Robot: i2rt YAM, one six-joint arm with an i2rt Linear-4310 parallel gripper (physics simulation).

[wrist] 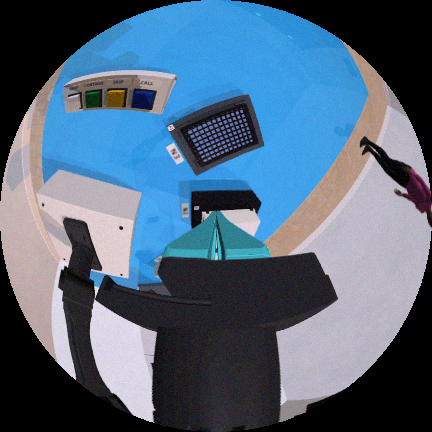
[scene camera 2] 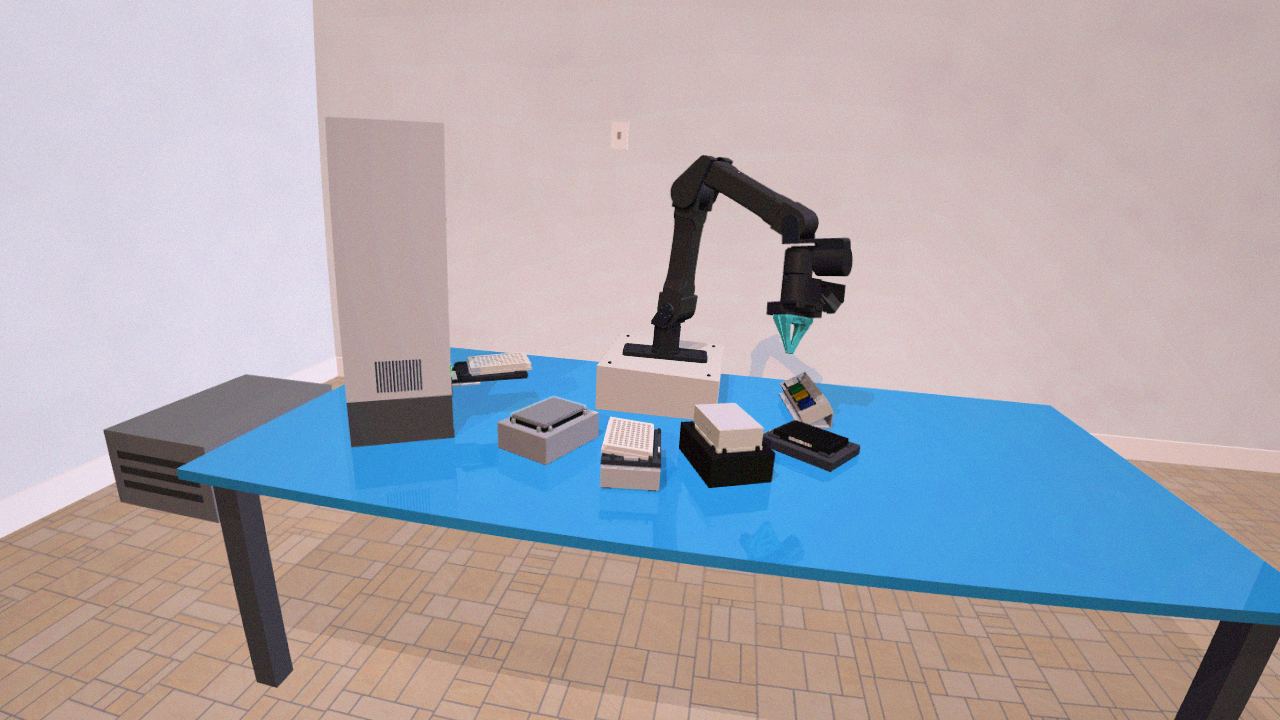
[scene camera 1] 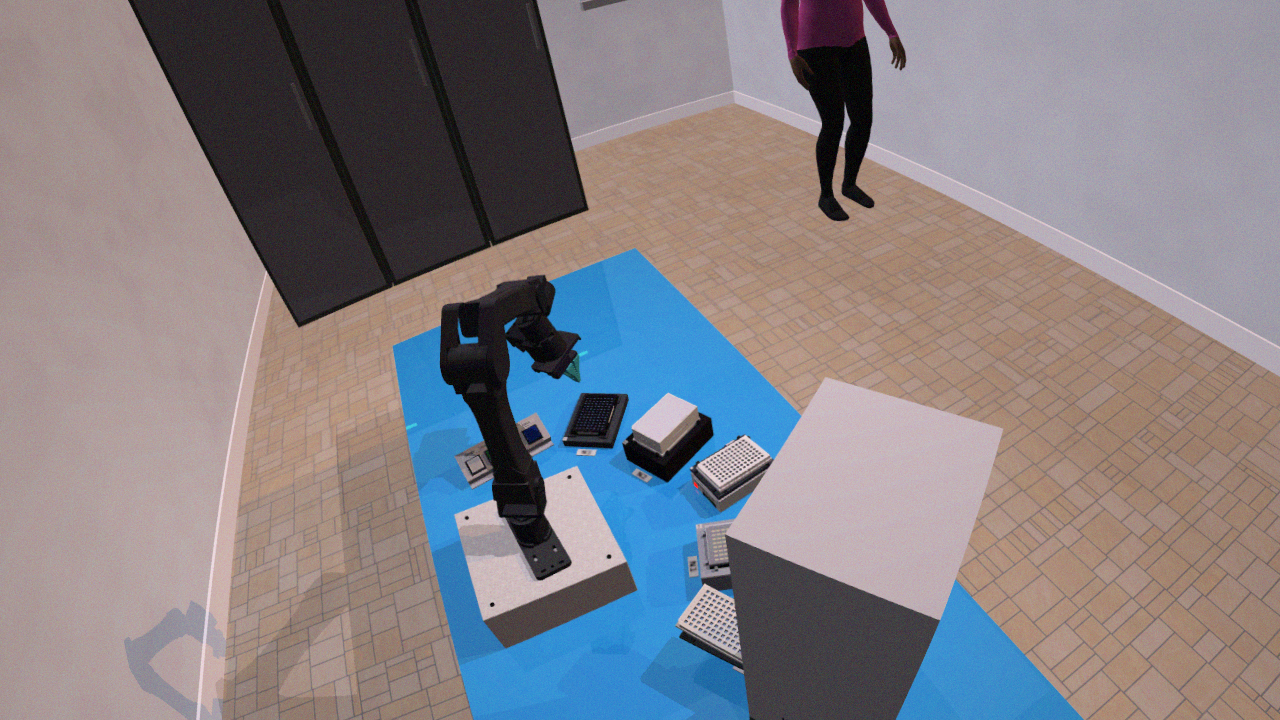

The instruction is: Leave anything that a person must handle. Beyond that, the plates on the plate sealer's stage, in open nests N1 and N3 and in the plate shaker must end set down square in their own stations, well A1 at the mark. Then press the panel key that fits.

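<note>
My gripper is shut and empty, raised above the table near nest N3. A dark plate lies in N3, looking square. A white block-like piece sits on a black base. A white plate sits on a device with a red light. A grey station bears another plate. A further white plate looks tilted. Marks for A1 are too small to read. The key panel has white, green, yellow and blue keys.
A tall grey-white cabinet stands on the table and hides part of two stations in scene camera 1. The arm's white base block is behind the stations. A person stands beyond the table.
</note>
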